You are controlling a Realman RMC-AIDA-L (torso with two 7-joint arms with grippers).
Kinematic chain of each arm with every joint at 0, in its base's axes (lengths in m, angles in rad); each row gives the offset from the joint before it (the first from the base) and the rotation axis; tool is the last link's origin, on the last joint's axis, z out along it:
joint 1: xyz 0 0 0.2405 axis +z
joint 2: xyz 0 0 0 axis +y
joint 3: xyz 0 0 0.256 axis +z
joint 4: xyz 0 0 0 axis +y
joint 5: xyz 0 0 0.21 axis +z
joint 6: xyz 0 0 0 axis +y
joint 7: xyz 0 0 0.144 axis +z
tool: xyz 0 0 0
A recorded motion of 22 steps. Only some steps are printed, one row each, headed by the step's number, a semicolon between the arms.
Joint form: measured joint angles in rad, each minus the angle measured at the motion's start. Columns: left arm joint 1, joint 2, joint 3, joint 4, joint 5, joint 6, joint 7; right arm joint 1, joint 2, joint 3, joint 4, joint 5, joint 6, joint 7.
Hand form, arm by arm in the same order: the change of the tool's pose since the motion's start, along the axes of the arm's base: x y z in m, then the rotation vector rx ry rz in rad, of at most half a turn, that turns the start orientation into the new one. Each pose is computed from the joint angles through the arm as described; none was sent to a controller.
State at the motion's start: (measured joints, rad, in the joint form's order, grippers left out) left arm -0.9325 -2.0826 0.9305 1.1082 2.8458 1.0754 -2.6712; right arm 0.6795 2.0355 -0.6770 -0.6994 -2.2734 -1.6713 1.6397
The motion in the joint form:
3: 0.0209 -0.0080 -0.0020 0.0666 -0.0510 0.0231 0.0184; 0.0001 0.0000 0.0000 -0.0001 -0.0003 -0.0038 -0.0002
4: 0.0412 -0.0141 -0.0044 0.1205 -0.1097 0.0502 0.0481; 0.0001 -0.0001 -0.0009 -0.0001 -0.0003 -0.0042 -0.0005
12: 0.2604 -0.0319 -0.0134 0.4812 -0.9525 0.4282 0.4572; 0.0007 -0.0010 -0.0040 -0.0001 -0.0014 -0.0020 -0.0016
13: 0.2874 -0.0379 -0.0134 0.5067 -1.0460 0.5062 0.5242; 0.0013 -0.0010 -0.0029 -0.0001 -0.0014 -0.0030 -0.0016
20: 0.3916 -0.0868 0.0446 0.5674 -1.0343 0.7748 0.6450; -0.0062 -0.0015 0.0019 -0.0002 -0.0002 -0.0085 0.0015
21: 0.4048 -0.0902 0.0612 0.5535 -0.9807 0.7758 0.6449; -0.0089 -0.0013 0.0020 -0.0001 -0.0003 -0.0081 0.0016
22: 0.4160 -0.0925 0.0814 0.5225 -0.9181 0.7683 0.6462; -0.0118 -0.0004 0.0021 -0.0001 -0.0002 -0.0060 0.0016
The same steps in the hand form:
3: 0.0090 -0.0049 0.0060 0.0066 -0.0364 -0.0393; -0.0002 -0.0005 0.0000 -0.0033 0.0012 0.0013
4: 0.0163 -0.0108 0.0097 -0.0022 -0.0692 -0.0808; -0.0003 -0.0006 -0.0001 -0.0042 0.0008 0.0021
12: 0.0868 -0.1141 0.0318 -0.2885 -0.3999 -0.7496; -0.0001 -0.0002 -0.0001 -0.0041 -0.0037 0.0045
13: 0.0901 -0.1333 0.0313 -0.3487 -0.4126 -0.8572; -0.0004 -0.0002 0.0001 -0.0042 -0.0026 0.0048
20: 0.0634 -0.1844 -0.0010 -0.6241 -0.3170 -0.9360; 0.0019 -0.0023 0.0008 -0.0054 0.0034 -0.0061
21: 0.0534 -0.1832 -0.0086 -0.6470 -0.2937 -0.8804; 0.0029 -0.0029 0.0007 -0.0053 0.0034 -0.0092
22: 0.0411 -0.1803 -0.0184 -0.6728 -0.2724 -0.8112; 0.0038 -0.0035 0.0004 -0.0039 0.0034 -0.0127

